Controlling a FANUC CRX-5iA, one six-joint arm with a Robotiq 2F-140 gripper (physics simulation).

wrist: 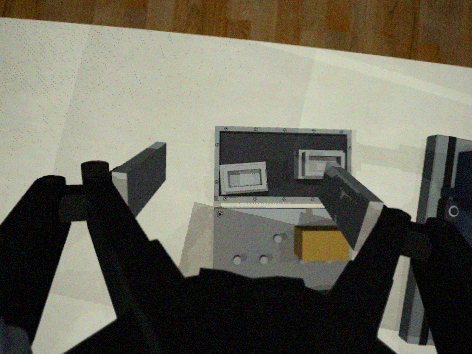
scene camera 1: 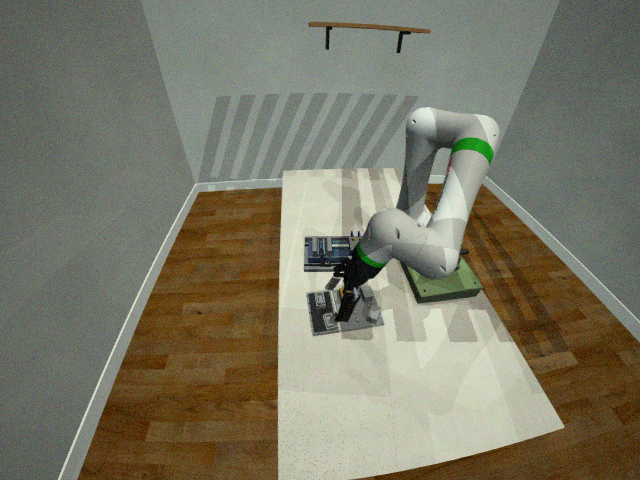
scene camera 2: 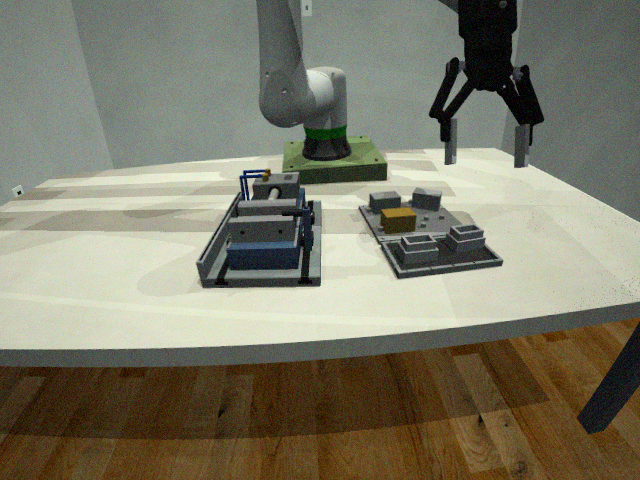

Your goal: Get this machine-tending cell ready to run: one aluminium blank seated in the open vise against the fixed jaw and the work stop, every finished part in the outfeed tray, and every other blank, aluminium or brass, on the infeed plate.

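Pixels of known places: gripper, fingertip midpoint: [wrist: 244, 170] [scene camera 1: 330, 305] [scene camera 2: 486, 165]; arm's base at its link origin: [scene camera 2: 326, 152].
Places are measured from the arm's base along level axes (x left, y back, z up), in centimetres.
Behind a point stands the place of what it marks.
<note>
My gripper [scene camera 1: 338, 299] @[z 10.5, x 16.6, y -53.5 cm] [scene camera 2: 485, 157] @[z 10.5, x 16.6, y -53.5 cm] [wrist: 244, 170] @[z 10.5, x 16.6, y -53.5 cm] is open and empty, high above the tray and plate. Two grey hollow-topped finished parts [scene camera 2: 418, 249] @[z -2.5, x 4.5, y -55.8 cm] [scene camera 2: 466, 237] @[z -2.2, x 14.5, y -54.4 cm] [wrist: 243, 180] @[z -2.7, x 15.5, y -52.5 cm] [wrist: 321, 164] @[z -2.7, x 5.1, y -54.3 cm] sit in the dark outfeed tray [scene camera 2: 449, 268] @[z -4.5, x 8.7, y -59.5 cm] [wrist: 217, 160] @[z -4.2, x 18.8, y -55.3 cm]; the left one in the wrist view is slightly turned. On the grey infeed plate [wrist: 250, 225] @[z -4.6, x 14.6, y -46.3 cm] stand a brass blank [scene camera 2: 398, 221] @[z -2.1, x 4.9, y -45.9 cm] [wrist: 324, 244] @[z -1.0, x 5.7, y -44.2 cm] and two grey aluminium blanks [scene camera 2: 385, 200] @[z -1.5, x 5.5, y -36.8 cm] [scene camera 2: 427, 199] @[z -2.1, x 15.3, y -37.0 cm], hidden in the wrist view. The vise [scene camera 1: 325, 250] @[z 0.5, x -18.5, y -46.9 cm] [scene camera 2: 262, 255] @[z -0.7, x -20.8, y -54.6 cm] has grey jaws; I cannot make out a blank between them.
Several short pins [wrist: 278, 238] @[z -3.8, x 10.9, y -44.6 cm] stand up from the infeed plate. A raised side wall [scene camera 2: 219, 232] @[z -0.6, x -28.3, y -45.1 cm] and a black upright arm [scene camera 2: 308, 232] @[z 0.2, x -13.0, y -50.5 cm] flank the vise. Blue pipes [scene camera 2: 244, 183] @[z 2.8, x -23.5, y -29.8 cm] rise behind it. The green robot base [scene camera 1: 444, 289] @[z 0.4, x 13.6, y -2.7 cm] [scene camera 2: 336, 167] @[z -0.9, x 0.2, y -12.6 cm] stands farther back on the table.
</note>
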